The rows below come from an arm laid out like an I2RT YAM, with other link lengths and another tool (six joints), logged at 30 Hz.
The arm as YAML. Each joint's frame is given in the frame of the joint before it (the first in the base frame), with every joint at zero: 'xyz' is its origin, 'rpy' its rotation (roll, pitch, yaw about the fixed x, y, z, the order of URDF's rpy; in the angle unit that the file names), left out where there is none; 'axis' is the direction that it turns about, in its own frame. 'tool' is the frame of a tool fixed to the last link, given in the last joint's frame.
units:
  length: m
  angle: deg
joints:
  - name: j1
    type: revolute
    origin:
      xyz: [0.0, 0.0, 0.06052]
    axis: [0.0, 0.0, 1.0]
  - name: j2
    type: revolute
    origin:
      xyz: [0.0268, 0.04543, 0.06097]
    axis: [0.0, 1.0, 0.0]
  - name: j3
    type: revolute
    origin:
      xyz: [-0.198, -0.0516, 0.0]
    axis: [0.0, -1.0, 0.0]
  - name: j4
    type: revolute
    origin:
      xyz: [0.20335, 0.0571, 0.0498]
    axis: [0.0, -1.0, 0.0]
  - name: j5
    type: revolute
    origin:
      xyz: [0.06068, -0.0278, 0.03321]
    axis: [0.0, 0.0, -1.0]
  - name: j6
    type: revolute
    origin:
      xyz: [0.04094, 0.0, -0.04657]
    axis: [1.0, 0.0, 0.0]
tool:
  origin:
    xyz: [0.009, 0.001, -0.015]
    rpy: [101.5, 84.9, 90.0]
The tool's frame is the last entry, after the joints.
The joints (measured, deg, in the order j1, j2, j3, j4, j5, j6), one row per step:
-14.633, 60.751, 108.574, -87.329, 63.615, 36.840
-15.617, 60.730, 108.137, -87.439, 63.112, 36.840
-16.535, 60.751, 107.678, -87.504, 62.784, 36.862
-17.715, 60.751, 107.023, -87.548, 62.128, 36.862
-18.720, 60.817, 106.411, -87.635, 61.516, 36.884
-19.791, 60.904, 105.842, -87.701, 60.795, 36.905
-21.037, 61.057, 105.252, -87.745, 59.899, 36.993
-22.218, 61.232, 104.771, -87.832, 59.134, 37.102
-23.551, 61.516, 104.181, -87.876, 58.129, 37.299
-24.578, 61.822, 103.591, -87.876, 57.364, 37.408
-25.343, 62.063, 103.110, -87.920, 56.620, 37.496
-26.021, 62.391, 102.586, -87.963, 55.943, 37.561
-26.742, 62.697, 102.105, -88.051, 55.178, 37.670
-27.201, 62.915, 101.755, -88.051, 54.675, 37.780
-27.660, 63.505, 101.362, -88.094, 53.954, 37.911
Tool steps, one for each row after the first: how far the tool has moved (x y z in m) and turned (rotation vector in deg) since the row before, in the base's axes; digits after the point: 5 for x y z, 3 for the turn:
0.00021, -0.00129, -0.00149, 0.448, 0.424, -0.597
0.00040, -0.00136, -0.00148, 0.357, 0.444, -0.674
0.00064, -0.00170, -0.00214, 0.617, 0.541, -0.684
0.00086, -0.00156, -0.00213, 0.627, 0.579, -0.555
0.00087, -0.00165, -0.00208, 0.698, 0.501, -0.545
0.00114, -0.00200, -0.00229, 0.852, 0.441, -0.622
0.00090, -0.00195, -0.00200, 0.770, 0.393, -0.668
0.00155, -0.00241, -0.00254, 1.011, 0.387, -0.691
0.00169, -0.00218, -0.00245, 0.864, 0.494, -0.534
0.00136, -0.00161, -0.00211, 0.811, 0.386, -0.288
0.00174, -0.00172, -0.00234, 0.835, 0.532, -0.246
0.00149, -0.00168, -0.00228, 0.897, 0.432, -0.257
0.00116, -0.00118, -0.00159, 0.592, 0.235, -0.176
0.00270, -0.00186, -0.00242, 0.956, 0.540, -0.051

